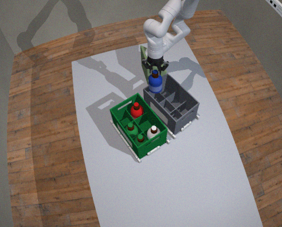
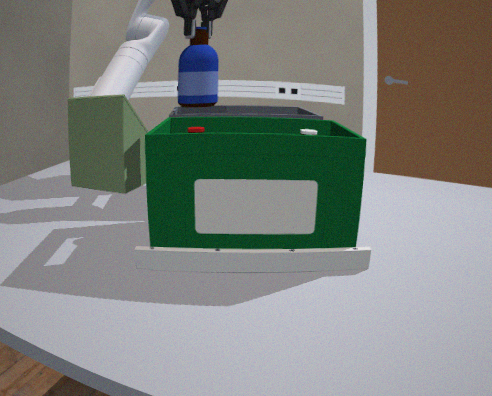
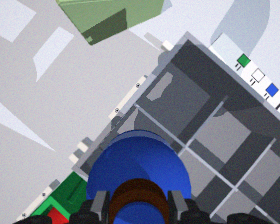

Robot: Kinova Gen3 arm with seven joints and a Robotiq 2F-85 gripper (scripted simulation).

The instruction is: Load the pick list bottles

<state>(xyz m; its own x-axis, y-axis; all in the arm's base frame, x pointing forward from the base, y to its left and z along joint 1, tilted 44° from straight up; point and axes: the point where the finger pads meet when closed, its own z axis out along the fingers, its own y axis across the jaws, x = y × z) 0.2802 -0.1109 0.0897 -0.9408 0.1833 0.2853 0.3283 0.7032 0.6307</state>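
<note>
Right now my hand is 7 cm above the blue-label bottle. Round my hand: grey crate: 6 cm ahead, 8 cm to the left, 25 cm below; then green crate: 17 cm ahead, 12 cm to the right, 25 cm below; then red-label bottle: 7 cm ahead, 12 cm to the right, 25 cm below.
</note>
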